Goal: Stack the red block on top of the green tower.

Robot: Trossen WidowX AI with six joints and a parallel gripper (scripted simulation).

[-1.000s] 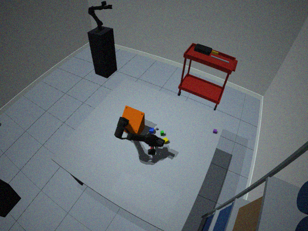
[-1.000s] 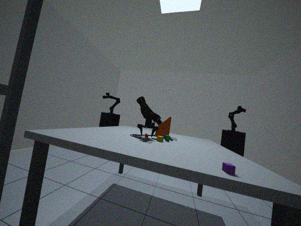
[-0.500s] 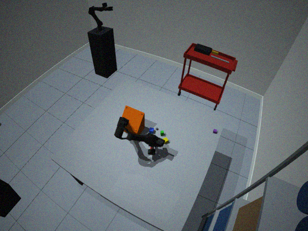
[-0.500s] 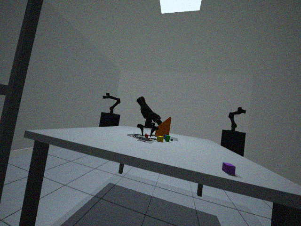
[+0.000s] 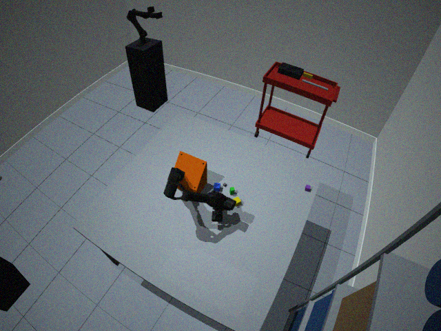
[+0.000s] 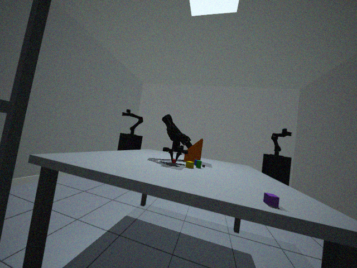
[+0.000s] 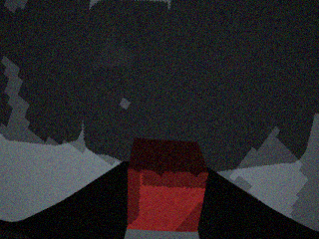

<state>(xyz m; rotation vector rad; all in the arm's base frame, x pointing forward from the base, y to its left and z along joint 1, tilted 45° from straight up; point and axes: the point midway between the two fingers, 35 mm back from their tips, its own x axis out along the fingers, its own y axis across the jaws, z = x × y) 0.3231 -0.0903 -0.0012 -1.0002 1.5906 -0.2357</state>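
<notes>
My gripper tip is 130 mm to the right of the yellow block, 70 mm short of it and 10 mm below it. Also, from my gripper tip: blue block (170 mm to the left, 100 mm behind, 10 mm above); small dark block (220 mm to the left, 70 mm behind); red block (10 mm above).
</notes>
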